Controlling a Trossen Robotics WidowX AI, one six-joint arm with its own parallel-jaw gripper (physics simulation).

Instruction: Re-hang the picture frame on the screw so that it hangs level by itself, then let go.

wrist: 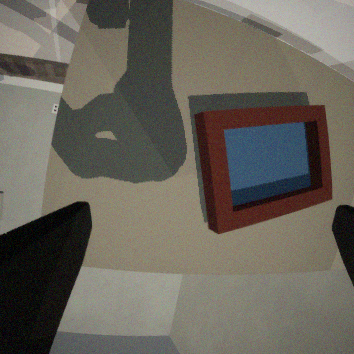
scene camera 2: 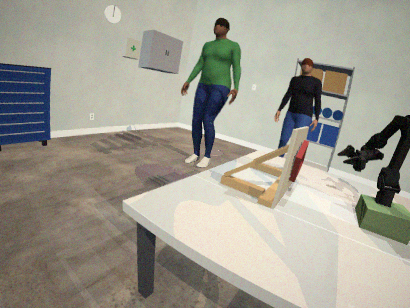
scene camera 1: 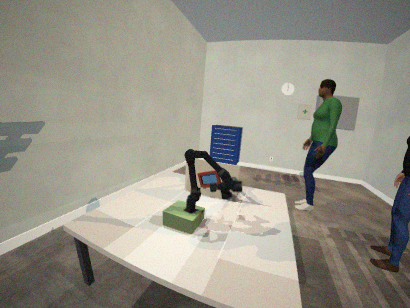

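The picture frame (scene camera 1: 201, 180) (scene camera 2: 300, 162) (wrist: 265, 116), red with a blue picture, is against the front of the upright beige board (scene camera 1: 234, 170) (scene camera 2: 291, 160) (wrist: 135, 220). It looks slightly tilted against the board's edges. The screw does not show; whether the frame bears on it cannot be told. My gripper (scene camera 2: 345, 156) (wrist: 218, 217) is open and empty, in front of the board and apart from the frame. In the wrist view the frame lies right of centre, between the widely spread fingers in the picture but beyond them.
Wooden struts (scene camera 2: 245, 185) brace the board from behind on the white table (scene camera 1: 175, 265) (scene camera 2: 220, 225). The arm stands on a green block (scene camera 1: 181, 220) (scene camera 2: 382, 220). The arm's shadow falls on the board beside the frame. Two people stand on the floor beyond the table.
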